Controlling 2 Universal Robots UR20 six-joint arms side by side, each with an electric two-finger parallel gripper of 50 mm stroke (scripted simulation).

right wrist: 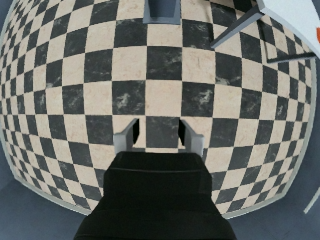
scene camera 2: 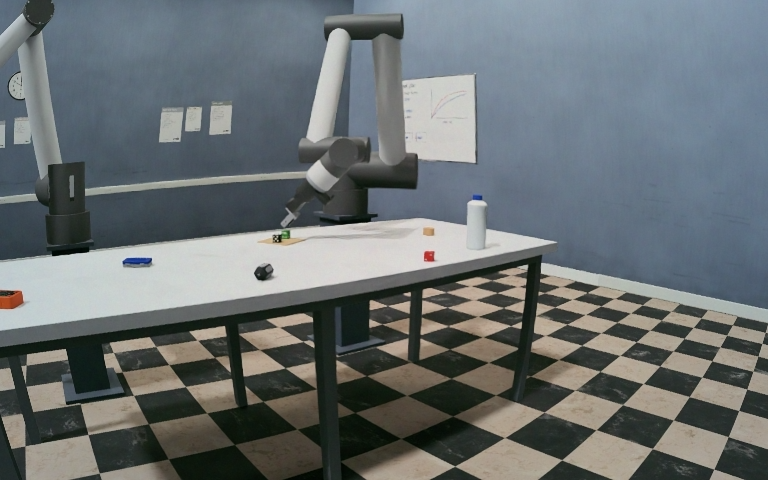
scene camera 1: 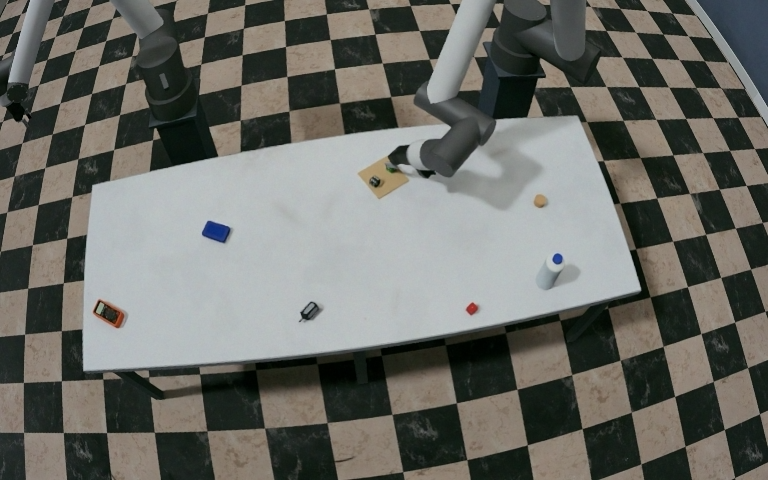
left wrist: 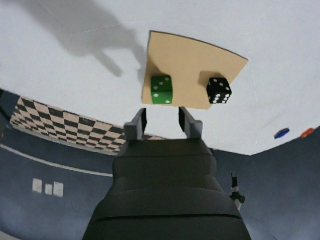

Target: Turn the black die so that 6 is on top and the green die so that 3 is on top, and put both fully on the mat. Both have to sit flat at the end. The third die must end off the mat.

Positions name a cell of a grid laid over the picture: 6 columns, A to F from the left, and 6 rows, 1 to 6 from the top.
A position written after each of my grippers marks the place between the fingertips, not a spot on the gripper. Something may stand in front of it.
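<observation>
My left gripper (left wrist: D3), my right gripper (right wrist: C4) in sight. Tan mat (scene camera 1: D3) (left wrist: D2); out of frame in the right wrist view. White bottle (scene camera 2: D3); out of frame in the right wrist view.
</observation>
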